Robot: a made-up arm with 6 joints. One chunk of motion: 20 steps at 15 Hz.
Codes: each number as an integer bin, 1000 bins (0 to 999) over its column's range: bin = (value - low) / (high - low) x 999, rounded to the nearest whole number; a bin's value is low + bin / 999 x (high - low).
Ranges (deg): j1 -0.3..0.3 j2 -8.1..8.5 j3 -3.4..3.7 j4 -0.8..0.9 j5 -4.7..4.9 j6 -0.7..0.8
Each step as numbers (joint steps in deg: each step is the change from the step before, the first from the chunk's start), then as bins.
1 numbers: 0.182 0.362 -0.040 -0.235 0.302 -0.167
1 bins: 803 509 473 332 521 355
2 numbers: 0.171 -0.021 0.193 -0.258 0.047 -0.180
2 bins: 784 486 506 319 494 346
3 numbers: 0.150 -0.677 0.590 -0.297 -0.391 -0.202
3 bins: 749 447 561 296 448 332
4 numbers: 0.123 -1.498 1.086 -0.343 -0.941 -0.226
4 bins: 704 397 631 269 391 316
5 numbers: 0.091 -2.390 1.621 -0.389 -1.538 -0.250
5 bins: 651 344 706 242 329 300
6 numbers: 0.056 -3.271 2.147 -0.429 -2.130 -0.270
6 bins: 593 291 780 218 267 286
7 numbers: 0.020 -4.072 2.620 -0.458 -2.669 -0.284
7 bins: 533 242 847 201 211 277
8 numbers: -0.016 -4.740 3.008 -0.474 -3.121 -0.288
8 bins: 473 202 902 192 164 274
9 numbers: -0.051 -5.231 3.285 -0.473 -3.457 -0.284
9 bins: 415 173 941 192 129 277
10 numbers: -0.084 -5.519 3.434 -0.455 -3.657 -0.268
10 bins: 360 155 962 203 109 288
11 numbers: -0.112 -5.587 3.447 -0.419 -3.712 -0.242
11 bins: 313 151 963 224 103 305
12 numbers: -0.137 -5.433 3.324 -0.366 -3.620 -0.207
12 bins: 271 161 946 255 112 328
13 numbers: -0.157 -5.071 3.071 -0.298 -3.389 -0.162
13 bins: 238 182 910 295 136 358
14 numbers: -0.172 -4.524 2.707 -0.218 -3.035 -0.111
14 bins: 213 215 859 342 173 392
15 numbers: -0.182 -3.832 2.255 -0.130 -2.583 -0.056
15 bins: 196 257 796 394 220 429
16 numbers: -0.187 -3.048 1.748 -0.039 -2.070 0.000
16 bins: 188 304 724 447 274 466
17 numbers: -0.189 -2.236 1.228 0.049 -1.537 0.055
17 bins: 185 353 651 499 329 503
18 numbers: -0.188 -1.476 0.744 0.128 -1.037 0.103
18 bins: 186 399 583 545 381 535
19 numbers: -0.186 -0.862 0.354 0.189 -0.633 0.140
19 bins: 190 436 528 581 423 559
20 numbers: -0.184 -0.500 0.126 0.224 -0.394 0.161
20 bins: 193 457 496 602 448 573
